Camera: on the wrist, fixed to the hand. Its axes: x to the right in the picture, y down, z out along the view.
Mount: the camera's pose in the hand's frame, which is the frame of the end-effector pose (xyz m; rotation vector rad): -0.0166 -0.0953 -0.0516 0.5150 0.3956 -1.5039
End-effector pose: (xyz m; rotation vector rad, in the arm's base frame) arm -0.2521 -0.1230 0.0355 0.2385 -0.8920 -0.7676
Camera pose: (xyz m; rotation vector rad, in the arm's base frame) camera -0.2664 -0.1857 -0.0533 1.5687 -0.3817 -1.7548
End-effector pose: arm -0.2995 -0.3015 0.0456 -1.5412 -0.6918 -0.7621
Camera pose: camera -0.3891 -0.3433 0.0930 -0.1471 -1.5705 -1.7143
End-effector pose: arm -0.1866 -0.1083 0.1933 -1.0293 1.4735 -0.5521
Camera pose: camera -0.2107 -0.1531 0.2904 -1.5080 0.5088 -2.1441
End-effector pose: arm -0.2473 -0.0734 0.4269 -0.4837 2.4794 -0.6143
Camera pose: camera -0.2439 -0.1286 0.5216 1.8933 -1.4926 1.7166
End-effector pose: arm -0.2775 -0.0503 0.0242 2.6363 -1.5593 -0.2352
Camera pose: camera -0.1943 0.0093 0.0636 -2.7449 -0.6297 -0.5569
